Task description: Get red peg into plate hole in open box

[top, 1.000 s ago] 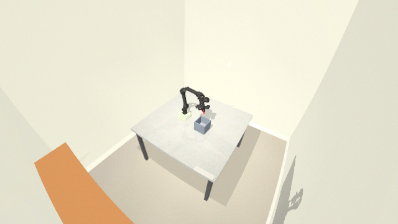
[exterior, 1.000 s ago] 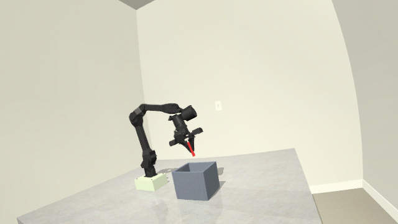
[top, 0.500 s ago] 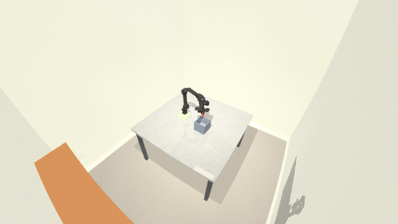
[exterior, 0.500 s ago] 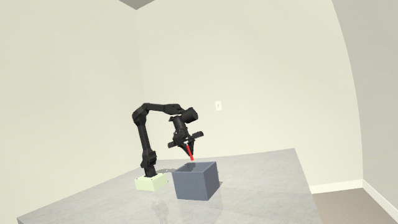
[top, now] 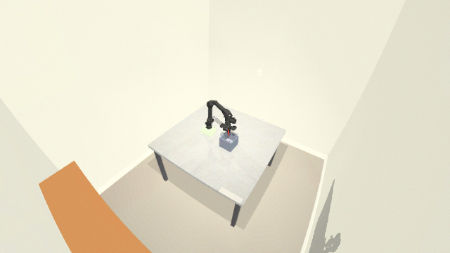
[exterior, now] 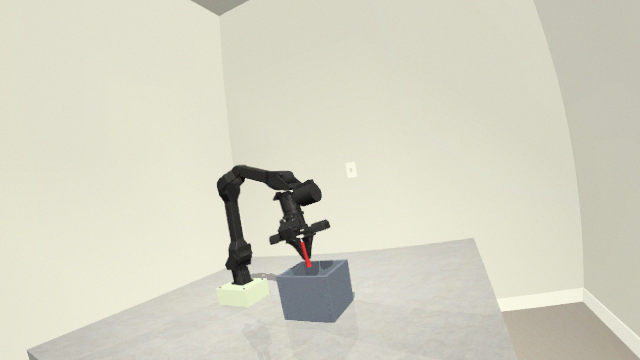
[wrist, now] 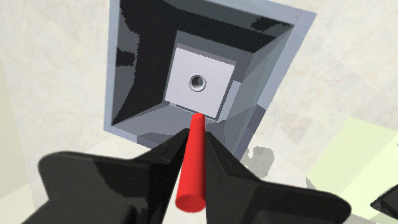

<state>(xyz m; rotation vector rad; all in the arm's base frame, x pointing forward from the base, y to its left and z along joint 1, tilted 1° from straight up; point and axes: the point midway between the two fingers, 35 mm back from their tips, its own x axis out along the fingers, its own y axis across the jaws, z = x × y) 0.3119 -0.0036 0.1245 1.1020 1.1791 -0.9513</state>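
The pale plate is 11 cm below my gripper tip, 3 cm to the right of it and 3 cm ahead of it. From my gripper tip the other things lie so: red peg 2 cm above.
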